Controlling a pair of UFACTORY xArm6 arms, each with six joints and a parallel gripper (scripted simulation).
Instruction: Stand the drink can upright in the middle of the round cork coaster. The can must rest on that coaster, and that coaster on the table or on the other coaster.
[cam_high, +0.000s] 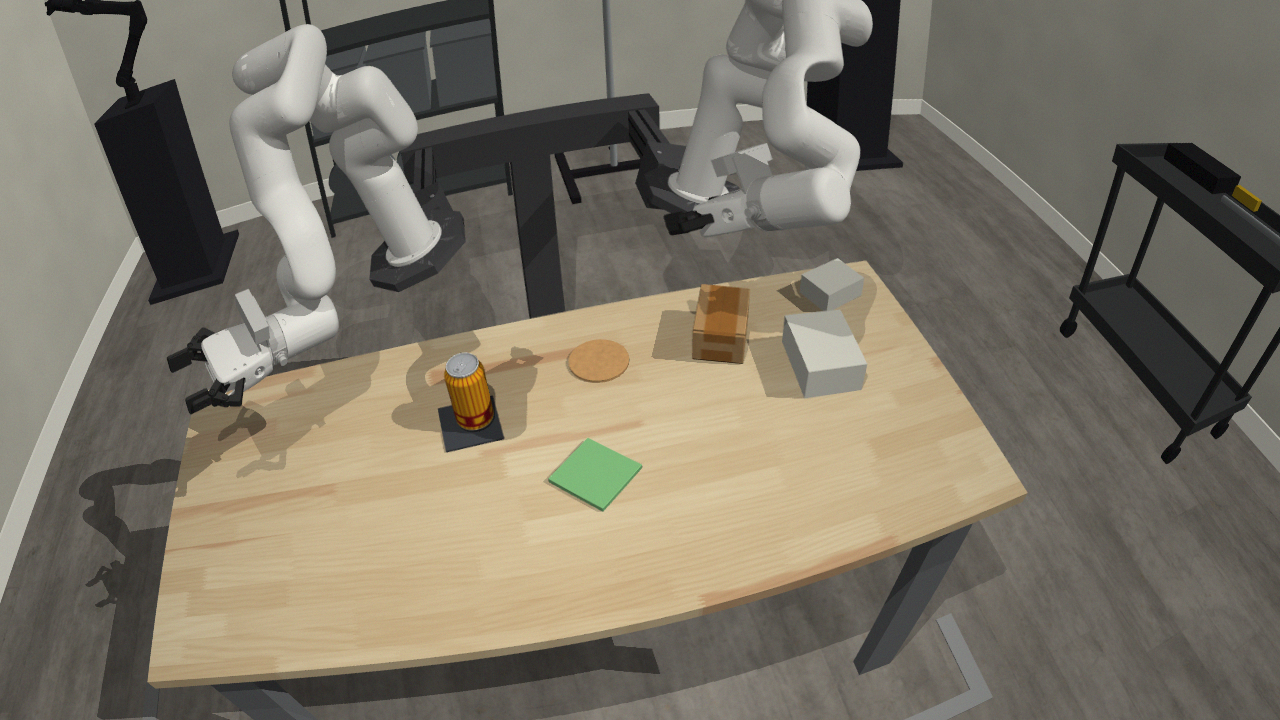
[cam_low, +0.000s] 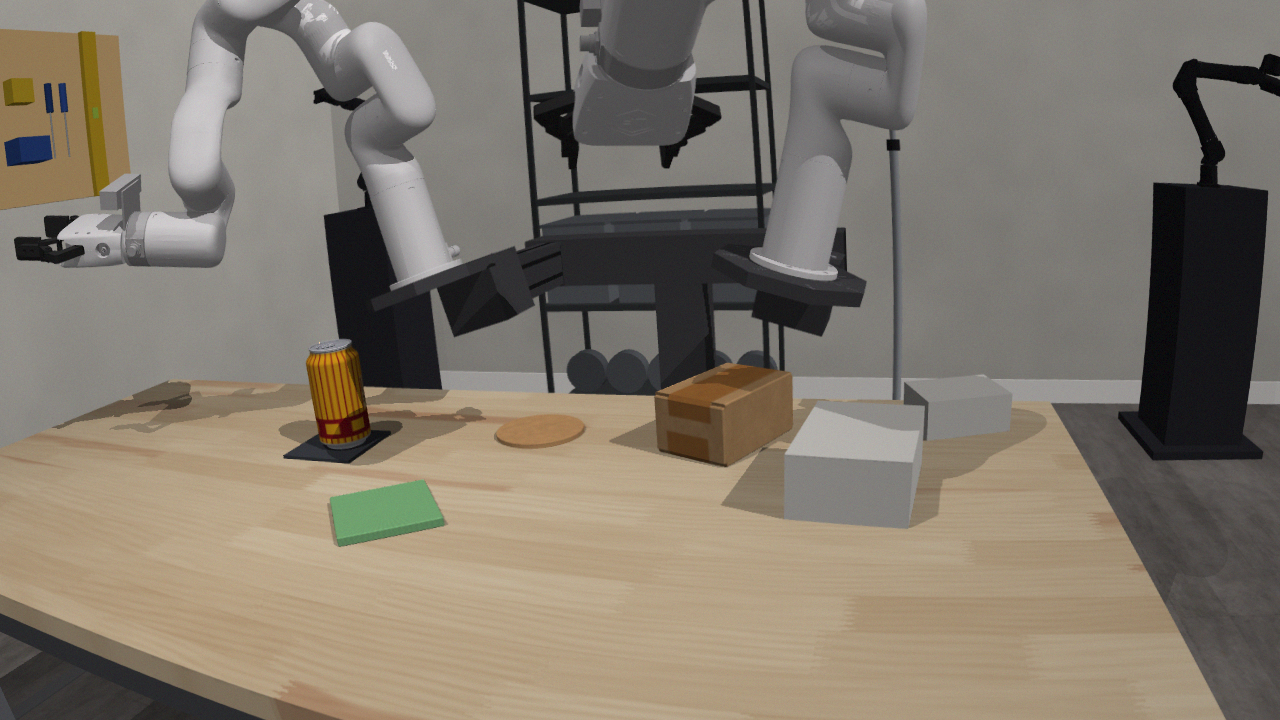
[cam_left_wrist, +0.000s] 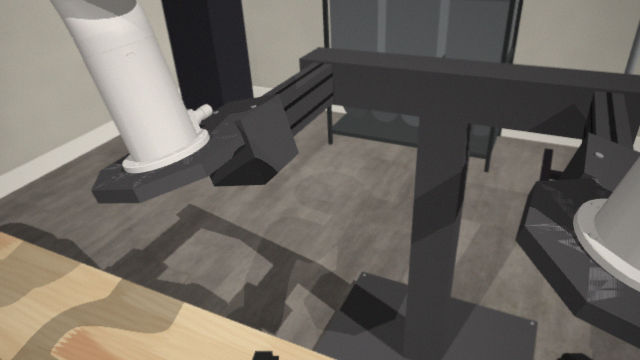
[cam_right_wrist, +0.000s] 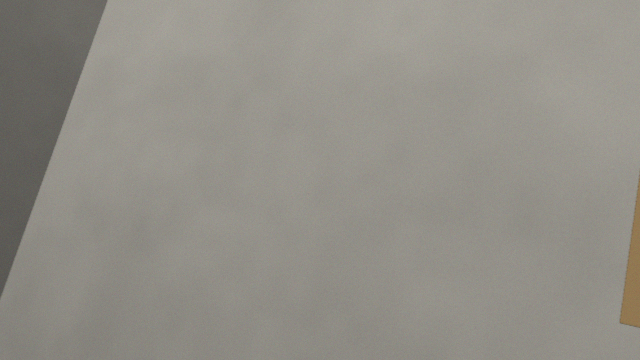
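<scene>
Now: the drink can 120 mm behind my right hand, 440 mm to the left of it and 250 mm below it. Also, from my right hand: round cork coaster: 200 mm behind, 670 mm to the left, 310 mm below; green square pad: 50 mm ahead, 600 mm to the left, 310 mm below; dark square coaster: 120 mm behind, 420 mm to the left, 310 mm below.
</scene>
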